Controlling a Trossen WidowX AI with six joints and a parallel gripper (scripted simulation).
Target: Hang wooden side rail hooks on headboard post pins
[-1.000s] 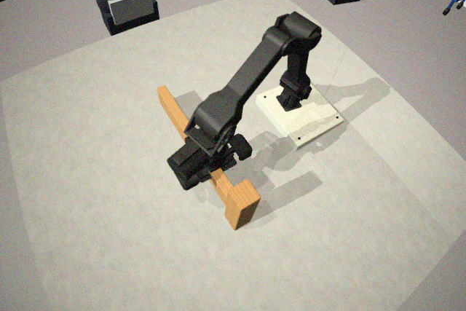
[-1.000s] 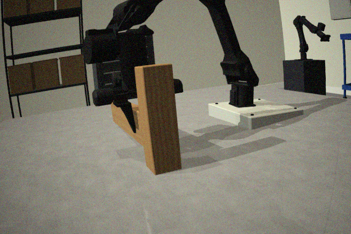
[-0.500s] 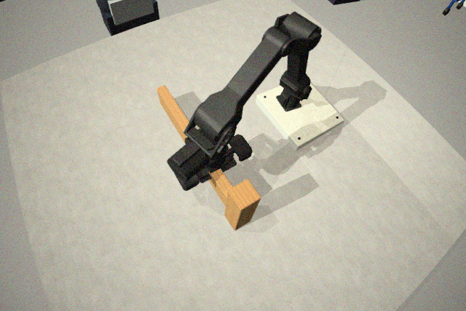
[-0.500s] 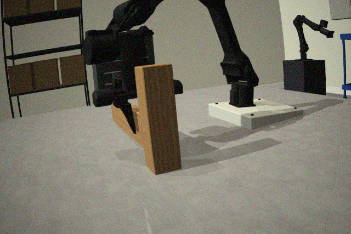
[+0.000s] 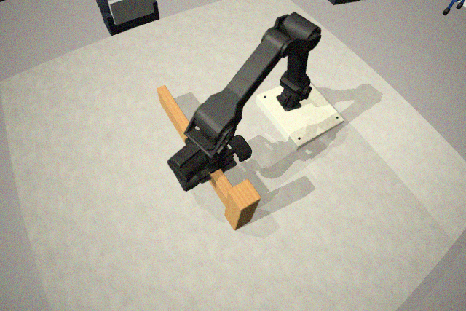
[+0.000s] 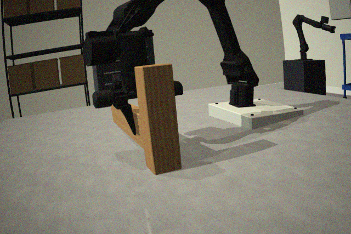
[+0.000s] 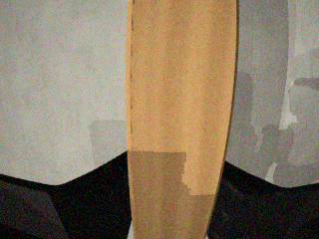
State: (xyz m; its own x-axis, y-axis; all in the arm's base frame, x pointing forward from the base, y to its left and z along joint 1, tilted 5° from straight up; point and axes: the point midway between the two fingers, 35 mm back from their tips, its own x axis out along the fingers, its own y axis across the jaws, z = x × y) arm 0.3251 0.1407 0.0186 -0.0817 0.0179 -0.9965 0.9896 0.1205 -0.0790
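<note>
The headboard post is 12 cm to the left of my gripper tip, 5 cm above it and 2 cm behind it.
</note>
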